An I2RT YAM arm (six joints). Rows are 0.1 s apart.
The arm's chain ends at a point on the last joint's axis. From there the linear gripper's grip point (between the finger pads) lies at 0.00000 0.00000 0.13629 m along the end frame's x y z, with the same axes.
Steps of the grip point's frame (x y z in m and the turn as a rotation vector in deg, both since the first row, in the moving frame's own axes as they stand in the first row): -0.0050 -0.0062 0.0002 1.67 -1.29 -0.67; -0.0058 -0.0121 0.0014 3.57 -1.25 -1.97; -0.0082 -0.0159 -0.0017 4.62 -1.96 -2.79; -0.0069 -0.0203 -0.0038 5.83 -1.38 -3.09; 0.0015 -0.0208 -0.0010 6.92 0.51 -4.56; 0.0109 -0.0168 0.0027 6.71 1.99 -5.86
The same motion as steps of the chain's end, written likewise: -0.0019 -0.0022 0.0003 1.67 -1.29 -0.67; -0.0027 -0.0037 0.0017 3.57 -1.25 -1.97; -0.0033 -0.0050 -0.0012 4.62 -1.96 -2.79; -0.0033 -0.0066 -0.0031 5.83 -1.38 -3.09; 0.0009 -0.0043 0.0000 6.92 0.51 -4.56; 0.0070 -0.0007 0.0037 6.71 1.99 -5.86
